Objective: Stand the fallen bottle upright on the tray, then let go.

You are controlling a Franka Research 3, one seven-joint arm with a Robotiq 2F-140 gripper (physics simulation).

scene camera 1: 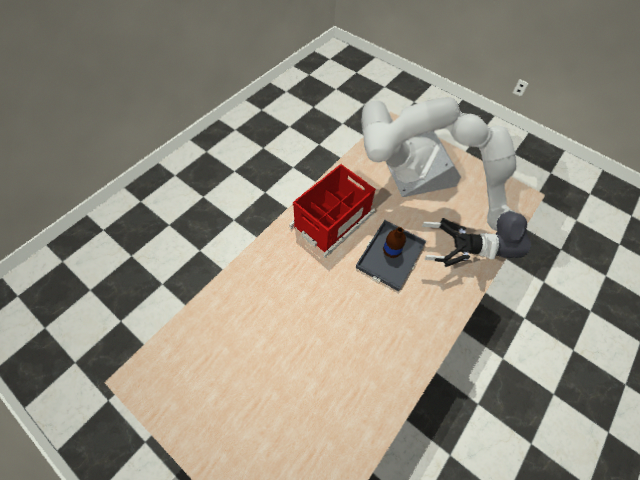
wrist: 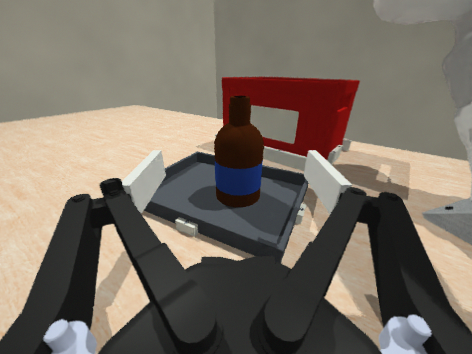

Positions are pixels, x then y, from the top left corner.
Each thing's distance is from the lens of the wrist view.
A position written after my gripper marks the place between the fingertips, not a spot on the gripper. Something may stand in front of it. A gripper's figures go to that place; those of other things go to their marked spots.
my gripper [wrist: 235, 163]: 0.20 m
brown bottle [wrist: 238, 147]: 0.26 m
